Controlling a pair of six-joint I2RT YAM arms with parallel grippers.
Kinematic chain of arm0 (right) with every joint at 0, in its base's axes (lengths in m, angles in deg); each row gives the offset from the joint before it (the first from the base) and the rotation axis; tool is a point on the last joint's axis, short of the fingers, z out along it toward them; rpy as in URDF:
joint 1: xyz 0 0 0.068 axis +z
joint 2: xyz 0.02 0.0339 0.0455 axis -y
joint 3: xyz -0.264 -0.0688 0 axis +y
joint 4: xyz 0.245 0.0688 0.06 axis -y
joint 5: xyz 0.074 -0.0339 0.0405 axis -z
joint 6: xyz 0.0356 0 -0.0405 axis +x
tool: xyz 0 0 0 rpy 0 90 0
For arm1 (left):
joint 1: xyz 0 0 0.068 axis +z
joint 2: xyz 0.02 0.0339 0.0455 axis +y
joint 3: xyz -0.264 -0.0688 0 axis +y
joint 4: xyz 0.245 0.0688 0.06 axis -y
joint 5: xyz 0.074 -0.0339 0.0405 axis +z
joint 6: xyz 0.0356 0 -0.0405 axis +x
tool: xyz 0 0 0 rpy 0 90 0
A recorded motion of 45 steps. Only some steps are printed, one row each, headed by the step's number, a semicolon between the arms.
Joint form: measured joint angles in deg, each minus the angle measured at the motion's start. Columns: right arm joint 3, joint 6, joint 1, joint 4, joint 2, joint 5; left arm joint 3, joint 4, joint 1, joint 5, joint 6, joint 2.
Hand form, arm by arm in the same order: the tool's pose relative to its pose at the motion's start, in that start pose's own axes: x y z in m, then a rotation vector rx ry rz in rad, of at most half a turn. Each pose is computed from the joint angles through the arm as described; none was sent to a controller.
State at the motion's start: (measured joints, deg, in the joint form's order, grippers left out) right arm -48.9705 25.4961 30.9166 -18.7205 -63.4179 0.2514; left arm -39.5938 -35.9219 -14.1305 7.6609 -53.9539 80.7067
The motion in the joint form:
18: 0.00 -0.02 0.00 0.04 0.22 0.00; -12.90 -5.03 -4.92 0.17 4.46 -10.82
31: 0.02 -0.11 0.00 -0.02 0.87 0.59; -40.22 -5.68 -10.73 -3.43 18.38 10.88
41: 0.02 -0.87 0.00 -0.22 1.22 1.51; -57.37 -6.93 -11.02 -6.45 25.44 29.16
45: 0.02 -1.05 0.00 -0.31 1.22 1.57; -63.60 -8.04 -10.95 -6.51 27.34 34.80
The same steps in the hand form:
18: -0.0004 0.0002 -0.0010 -0.0020 -0.0041 -0.0003; -0.0141 -0.0320 -0.0974 0.2806 -0.1835 0.1122
31: -0.0013 0.0002 -0.0040 0.0031 -0.0175 -0.0018; -0.0438 -0.1453 -0.1253 0.4021 -0.2080 0.4431
41: -0.0017 -0.0003 -0.0057 0.0166 -0.0267 -0.0149; -0.0655 -0.2156 -0.0882 0.3998 -0.1663 0.5854
45: -0.0016 -0.0004 -0.0057 0.0183 -0.0256 -0.0180; -0.0730 -0.2353 -0.0759 0.3915 -0.1663 0.6184

